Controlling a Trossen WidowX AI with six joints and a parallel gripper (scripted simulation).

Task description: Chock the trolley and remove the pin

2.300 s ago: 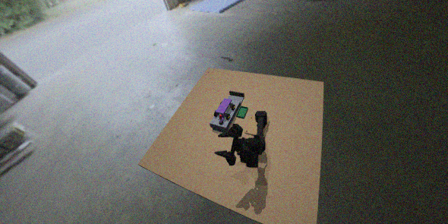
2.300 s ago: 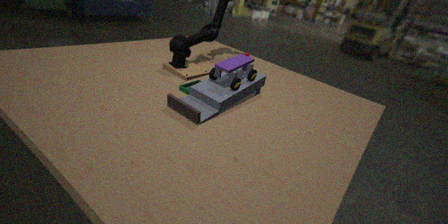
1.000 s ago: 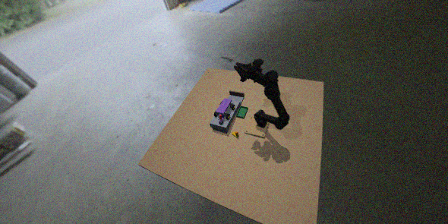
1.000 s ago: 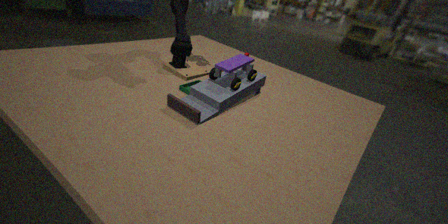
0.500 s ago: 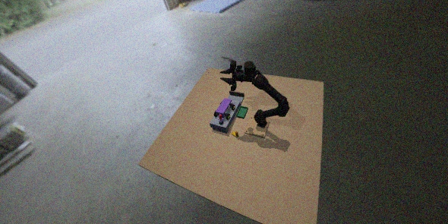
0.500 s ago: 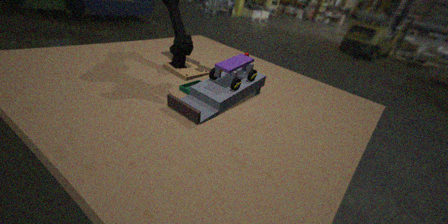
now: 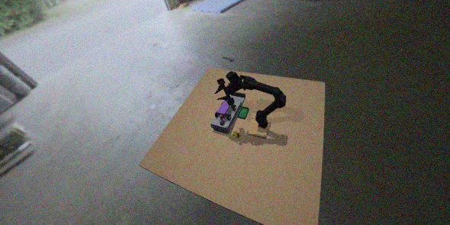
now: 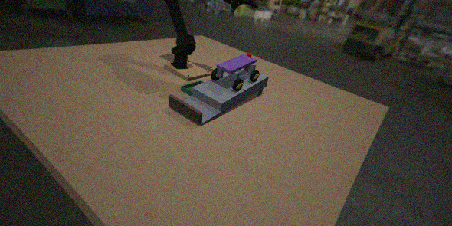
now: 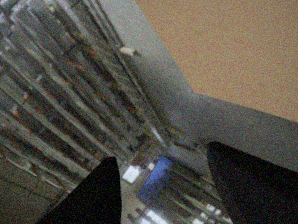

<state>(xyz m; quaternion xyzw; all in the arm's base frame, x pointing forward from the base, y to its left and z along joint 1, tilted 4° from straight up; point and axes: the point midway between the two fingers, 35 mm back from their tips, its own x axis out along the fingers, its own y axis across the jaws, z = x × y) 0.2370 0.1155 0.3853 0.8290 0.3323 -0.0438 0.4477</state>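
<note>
My gripper tip is now 350 mm above the yellow chock, 130 mm past it and 30 mm to the right of it. The rest, counted from my gripper tip: dark lip 360 mm to the right, 350 mm below, 90 mm ahead; then red-headed stop pin 240 mm below, 20 mm to the left, 10 mm behind; then trolley 260 mm below, 90 mm to the right, 30 mm ahead.
</note>
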